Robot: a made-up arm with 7 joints.
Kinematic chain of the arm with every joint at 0, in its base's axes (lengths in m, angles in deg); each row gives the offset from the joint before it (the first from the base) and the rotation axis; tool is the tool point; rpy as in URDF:
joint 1: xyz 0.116 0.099 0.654 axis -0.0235 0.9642 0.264
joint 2: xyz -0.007 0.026 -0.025 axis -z
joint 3: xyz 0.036 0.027 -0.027 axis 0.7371 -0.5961 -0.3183
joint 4: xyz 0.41 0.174 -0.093 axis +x
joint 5: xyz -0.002 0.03 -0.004 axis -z
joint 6: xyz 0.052 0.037 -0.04 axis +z
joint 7: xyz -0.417 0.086 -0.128 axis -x
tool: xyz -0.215 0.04 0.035 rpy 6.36 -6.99 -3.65
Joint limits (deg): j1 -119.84..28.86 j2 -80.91..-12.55 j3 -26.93..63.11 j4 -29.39..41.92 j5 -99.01..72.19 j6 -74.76..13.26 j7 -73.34..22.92
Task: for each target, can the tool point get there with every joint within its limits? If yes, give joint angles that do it. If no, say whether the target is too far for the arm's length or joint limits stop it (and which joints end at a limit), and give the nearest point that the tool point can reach.
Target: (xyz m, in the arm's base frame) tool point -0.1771 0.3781 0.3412
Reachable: yes | joints -69.58 -74.03 46.73 36.14 16.32 1.53 -47.56
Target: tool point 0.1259 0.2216 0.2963
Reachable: yes | joints -15.19 -28.83 29.69 12.47 -71.18 -29.15 -12.20
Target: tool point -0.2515 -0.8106 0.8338
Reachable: no: joint limits stop it (at a limit: joint 1, joint 2, joint 3, joint 4, joint 5, joint 6, joint 7) | nearest point -0.1434 -0.4084 0.9229 | short by 0.426 m
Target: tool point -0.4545 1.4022 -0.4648
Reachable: no: too far | nearest point -0.2779 1.0073 -0.1156 | short by 0.556 m
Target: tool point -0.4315 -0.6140 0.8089
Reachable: no: joint limits stop it (at a limit: joint 1, joint 2, joint 4, joint 5, joint 6, joint 7) | nearest point -0.1643 -0.3917 0.9337 | short by 0.369 m
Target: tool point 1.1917 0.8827 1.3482
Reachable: no: too far | nearest point 1.0150 0.7541 1.2336 | short by 0.247 m
